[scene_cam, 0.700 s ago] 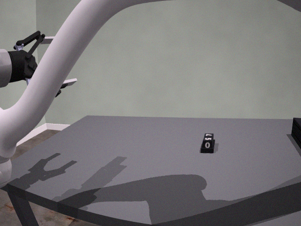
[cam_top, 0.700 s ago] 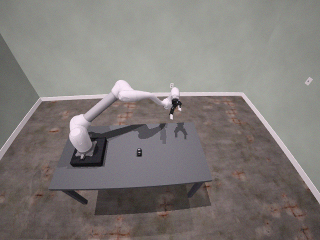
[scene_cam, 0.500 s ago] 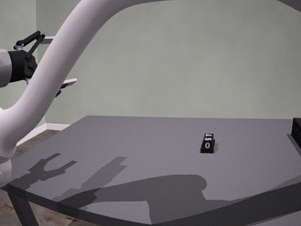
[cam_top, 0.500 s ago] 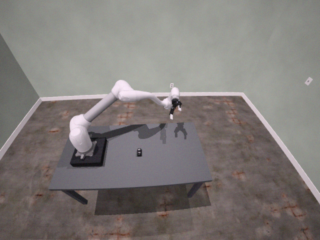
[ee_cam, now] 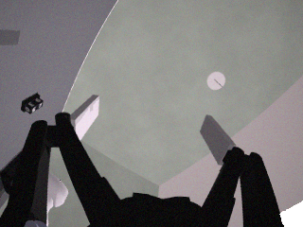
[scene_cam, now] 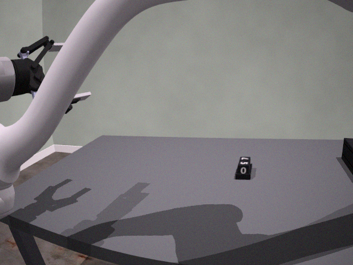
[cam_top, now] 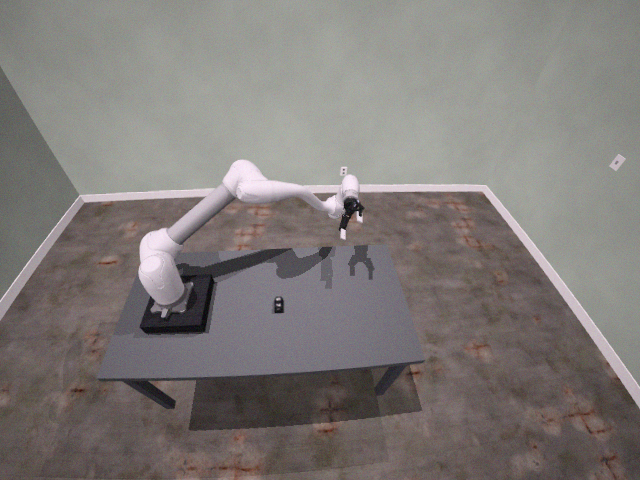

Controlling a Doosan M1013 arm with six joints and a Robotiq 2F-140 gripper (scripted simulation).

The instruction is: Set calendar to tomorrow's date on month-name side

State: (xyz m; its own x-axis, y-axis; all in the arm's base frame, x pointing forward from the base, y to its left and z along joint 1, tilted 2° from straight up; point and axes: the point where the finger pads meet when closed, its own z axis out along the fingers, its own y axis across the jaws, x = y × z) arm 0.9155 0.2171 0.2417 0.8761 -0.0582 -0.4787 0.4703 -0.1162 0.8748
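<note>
The black number cube lies 360 mm behind my hand, 310 mm below it and 250 mm to the right of it. From my hand the other things lie so: tray 370 mm behind, 330 mm below, 230 mm to the right.
</note>
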